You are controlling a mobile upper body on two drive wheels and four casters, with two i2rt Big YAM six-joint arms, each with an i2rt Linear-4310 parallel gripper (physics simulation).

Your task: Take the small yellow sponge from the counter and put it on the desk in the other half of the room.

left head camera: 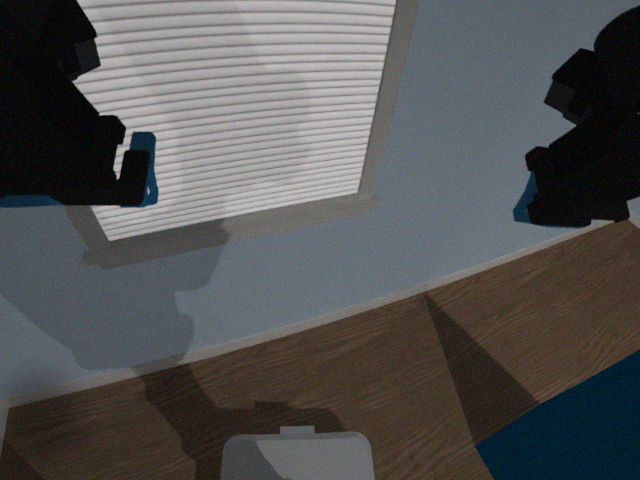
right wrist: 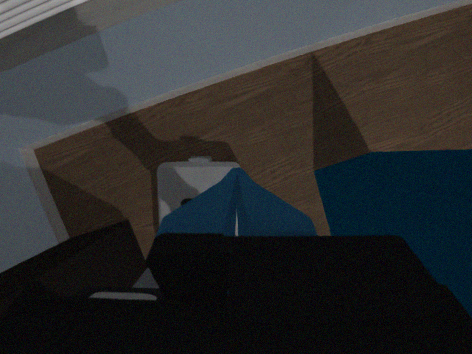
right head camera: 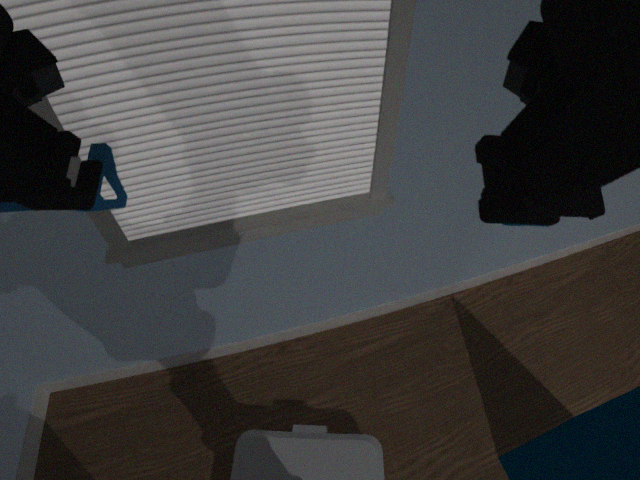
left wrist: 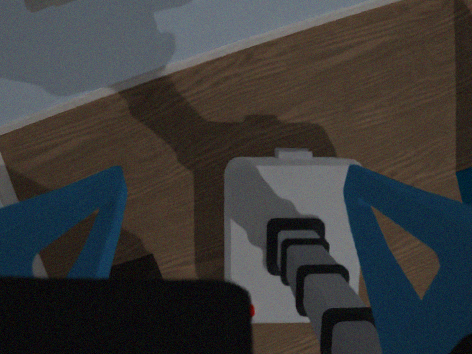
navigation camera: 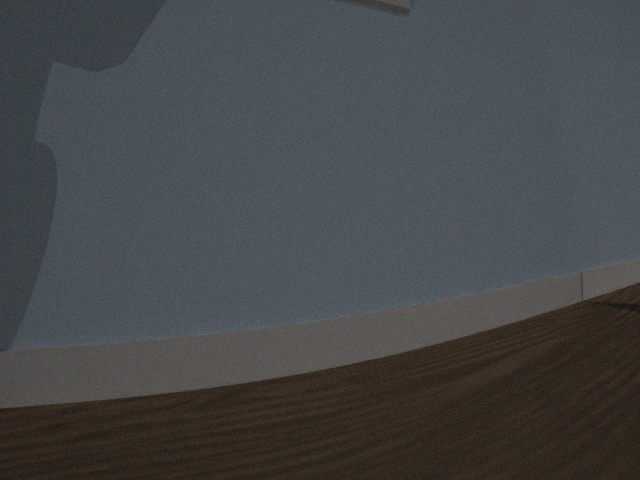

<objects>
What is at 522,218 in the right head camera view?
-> My right gripper.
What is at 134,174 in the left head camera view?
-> My left gripper.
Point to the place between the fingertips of my right gripper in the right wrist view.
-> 236,175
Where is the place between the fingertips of my left gripper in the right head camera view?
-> At 91,202
</objects>
